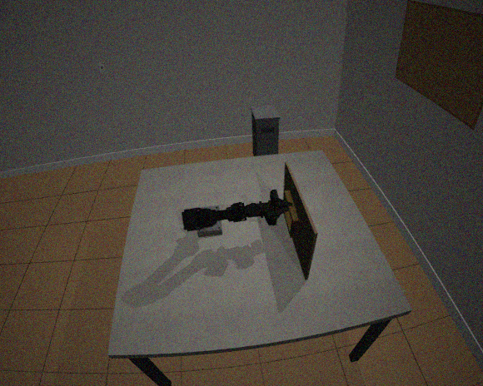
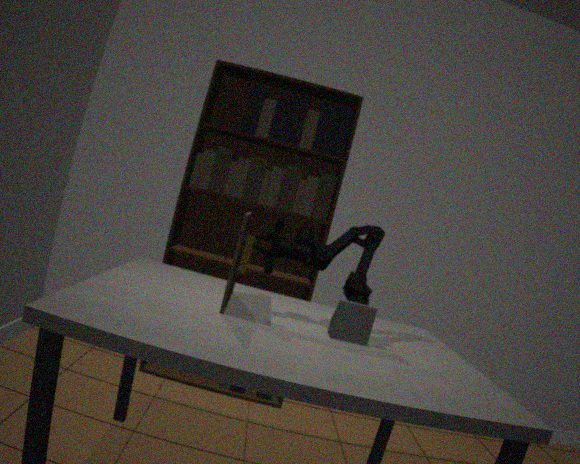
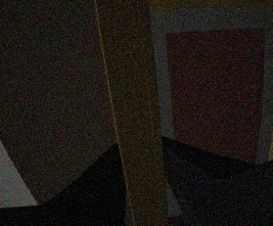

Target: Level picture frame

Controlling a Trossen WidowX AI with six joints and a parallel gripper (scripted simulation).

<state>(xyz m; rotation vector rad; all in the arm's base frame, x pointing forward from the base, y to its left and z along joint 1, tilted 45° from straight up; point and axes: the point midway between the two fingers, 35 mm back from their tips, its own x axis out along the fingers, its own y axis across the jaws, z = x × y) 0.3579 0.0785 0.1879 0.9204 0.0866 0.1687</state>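
My gripper tip is now 10 mm to the right of the picture frame and 50 mm above it. Round my gripper tip: brown wall panel (20 mm ahead, 10 mm to the right, 70 mm below).
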